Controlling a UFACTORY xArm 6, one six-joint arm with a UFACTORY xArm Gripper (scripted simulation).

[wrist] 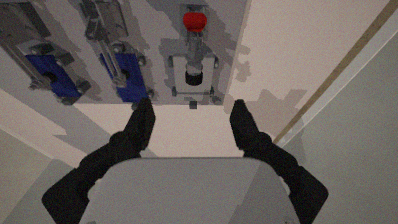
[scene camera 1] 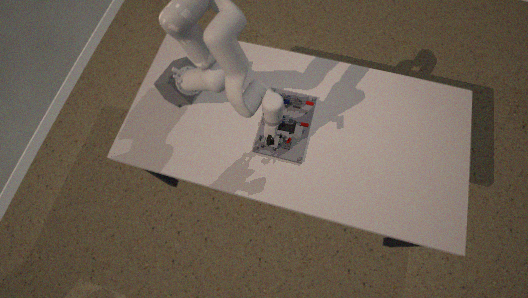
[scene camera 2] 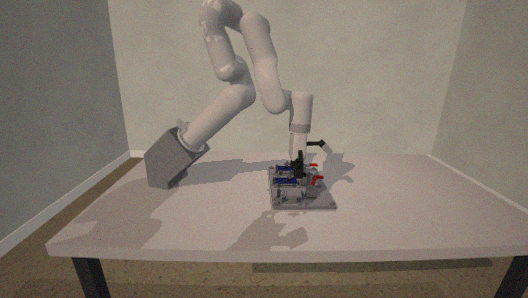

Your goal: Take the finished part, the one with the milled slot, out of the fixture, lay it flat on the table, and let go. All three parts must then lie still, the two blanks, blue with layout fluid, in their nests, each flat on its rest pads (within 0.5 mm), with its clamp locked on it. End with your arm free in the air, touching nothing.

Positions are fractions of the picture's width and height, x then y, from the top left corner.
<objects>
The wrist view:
gripper: 0.49,0.48
grey finished part: 0.47,0.41
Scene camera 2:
gripper: 0.56,0.58
</objects>
